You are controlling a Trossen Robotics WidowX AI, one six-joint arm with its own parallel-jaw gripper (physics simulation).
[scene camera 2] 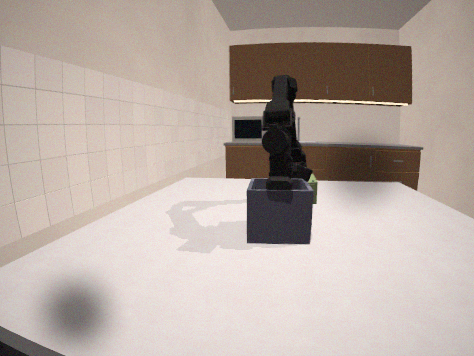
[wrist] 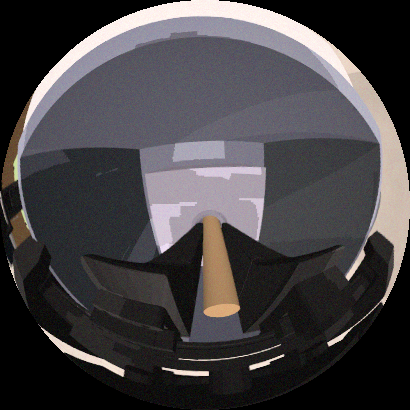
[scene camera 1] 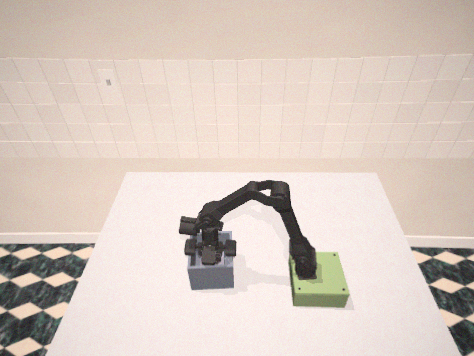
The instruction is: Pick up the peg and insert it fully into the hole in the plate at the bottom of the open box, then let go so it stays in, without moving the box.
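Places are measured from the arm's base along level axes (x ahead, y left, z up), in centimetres.
Pixels of known places: gripper, between the fingertips: (wrist: 211, 228); arm's base, origin of its link: (scene camera 1: 305, 271).
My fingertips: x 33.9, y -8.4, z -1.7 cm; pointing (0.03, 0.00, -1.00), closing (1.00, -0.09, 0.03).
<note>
Ahead of a thing's pixels: the offset from my fingertips to its top centre. "spot": to the spot under its first point. Level surfaces: height alone.
The peg {dx -0.1, dy -0.2, dz +6.4 cm} (wrist: 217, 270) is a tan round rod, seen in the wrist view with its near end toward the camera. My gripper (wrist: 211, 228) is shut on the peg, inside the open box. The box {dx -0.1, dy -0.2, dz +7.3 cm} (scene camera 1: 212, 277) (scene camera 2: 279, 217) (wrist: 200, 85) is blue-grey, with the arm reaching down into its top. The plate {dx -0.1, dy -0.2, dz -0.4 cm} (wrist: 172, 185) is pale lilac and lies at the box's bottom. The peg's far end is at the ringed hole {spot: dx -0.9, dy +0.6, dz -0.5 cm} (wrist: 198, 218) in the plate; how deep it sits there is hidden. The fingertips are hidden by the box in both scene views.
The arm's base stands on a green block (scene camera 1: 327, 272) (scene camera 2: 314, 192) to the right of the box in scene camera 1. The box walls surround the fingers closely. The box and the block stand on a white table {dz -6.5 cm} (scene camera 1: 150, 320) (scene camera 2: 210, 300).
</note>
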